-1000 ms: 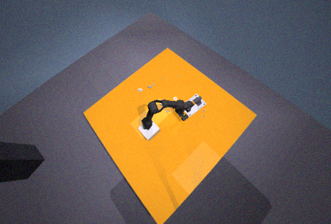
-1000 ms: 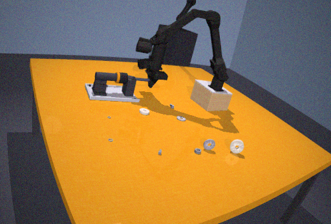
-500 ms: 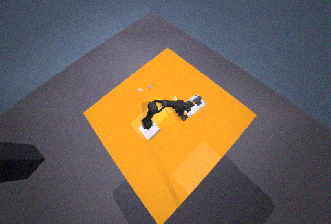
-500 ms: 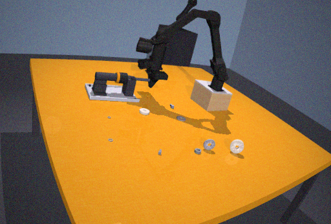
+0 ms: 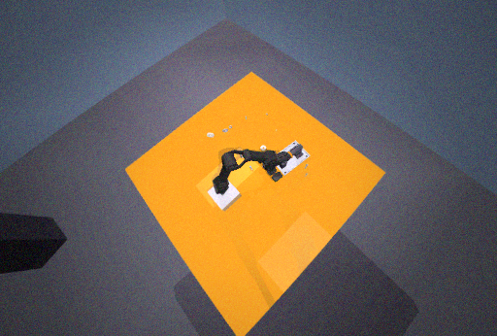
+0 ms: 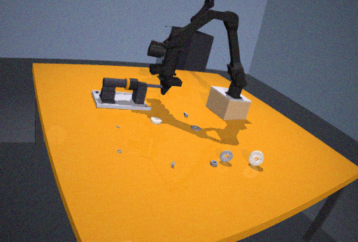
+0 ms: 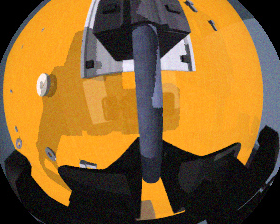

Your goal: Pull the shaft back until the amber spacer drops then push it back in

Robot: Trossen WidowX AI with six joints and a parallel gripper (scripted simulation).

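Now: gripper tip 80 mm short of the dark shaft, 30 mm below it and 20 mm to the left of it. The rest, counted from my gripper tip: grey ring (230 mm to the left, 40 mm below); then amber spacer (160 mm ahead, 50 mm to the right, 30 mm above); then white ring (140 mm to the left, 130 mm ahead, 40 mm below).
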